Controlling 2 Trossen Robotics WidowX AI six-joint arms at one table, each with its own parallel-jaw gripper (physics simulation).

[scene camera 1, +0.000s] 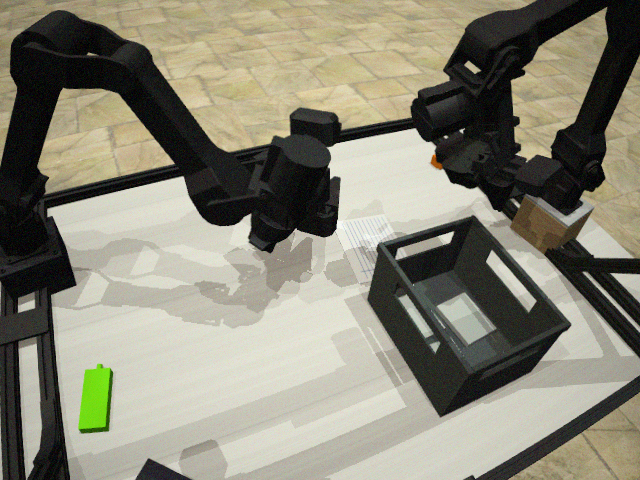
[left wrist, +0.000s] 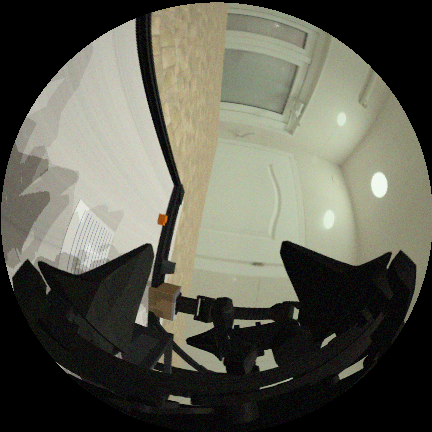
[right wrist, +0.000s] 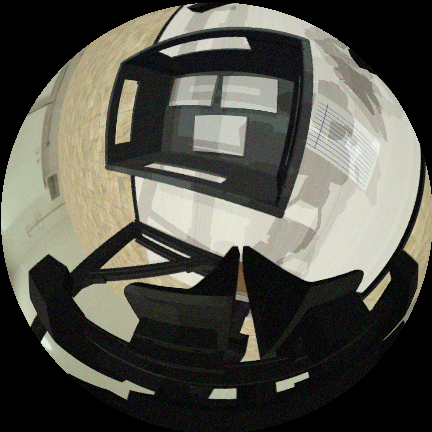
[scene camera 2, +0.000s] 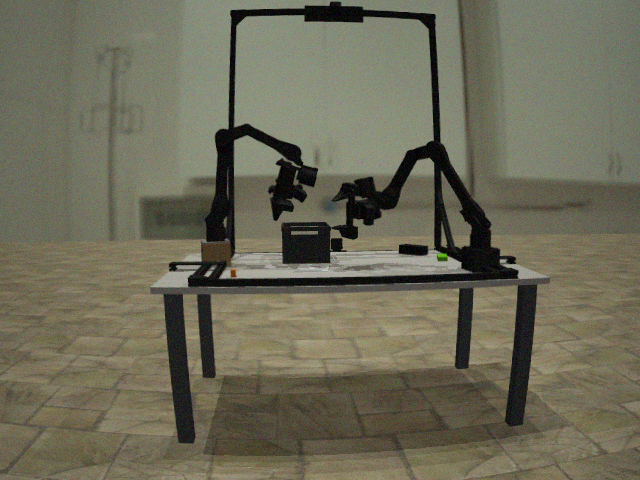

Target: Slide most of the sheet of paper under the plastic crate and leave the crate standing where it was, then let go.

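The lined white sheet of paper [scene camera 1: 361, 238] [left wrist: 90, 237] [right wrist: 367, 155] lies on the table, its near end meeting the crate's corner in scene camera 1; whether any of it is under the crate is hidden. The dark plastic crate [scene camera 1: 413, 351] [scene camera 2: 306, 250] [right wrist: 150, 115] stands upright, with pale patches on its floor. My left gripper [scene camera 1: 297, 233] [scene camera 2: 336, 213] [left wrist: 217, 249] is open and empty above the table, beside the paper. My right gripper [scene camera 1: 498, 205] [scene camera 2: 275, 217] [right wrist: 239, 251] is shut with nothing visible between its tips, above and behind the crate in scene camera 1.
A brown box [scene camera 1: 537, 224] [scene camera 2: 215, 253] [left wrist: 164, 302] stands near the right arm's base. A small orange block [scene camera 1: 436, 162] [scene camera 2: 233, 272] [left wrist: 162, 219] lies near the table edge. A green block [scene camera 1: 95, 398] [scene camera 2: 442, 256] lies at the left in scene camera 1. A black box [scene camera 2: 412, 249] stands farther back.
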